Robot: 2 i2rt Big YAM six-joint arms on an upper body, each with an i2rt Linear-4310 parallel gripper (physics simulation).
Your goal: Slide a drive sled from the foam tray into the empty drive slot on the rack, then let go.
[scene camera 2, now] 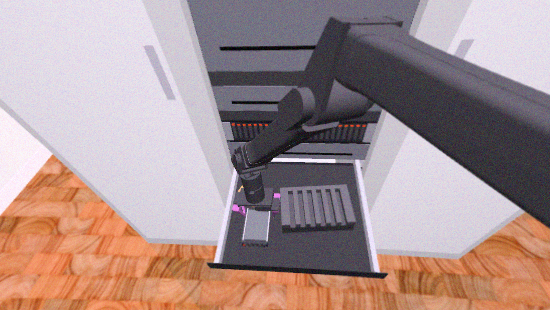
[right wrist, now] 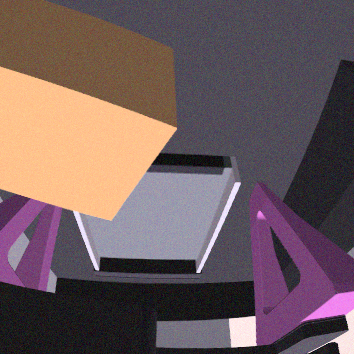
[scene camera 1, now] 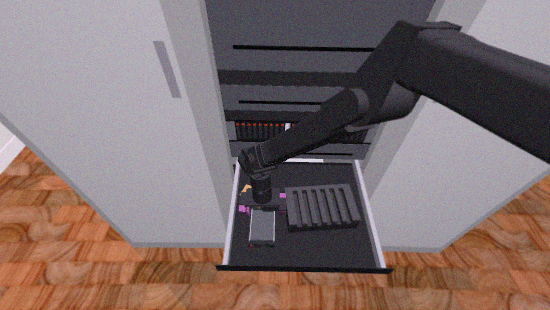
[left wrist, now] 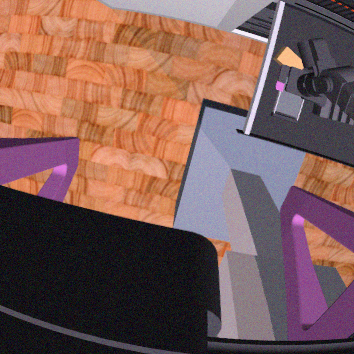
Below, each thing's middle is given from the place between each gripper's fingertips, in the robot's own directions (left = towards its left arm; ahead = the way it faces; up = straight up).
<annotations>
Right now my right hand is 4 cm past the grey drive sled (scene camera 1: 262, 227) and 1 cm below it. From my right hand the other things lie so: orange block (right wrist: 94, 102) (6 cm ahead, 4 cm to the left, 2 cm above); ribbed foam tray (scene camera 2: 311, 208) (18 cm to the right, 2 cm ahead, 2 cm above).
Right now the orange block is 12 cm ahead of my left hand, 24 cm to the right of it and 65 cm below it. Also, from my left hand: grey drive sled 2 cm ahead, 28 cm to the right, 66 cm below; ribbed foam tray 8 cm ahead, 46 cm to the right, 64 cm below.
</annotations>
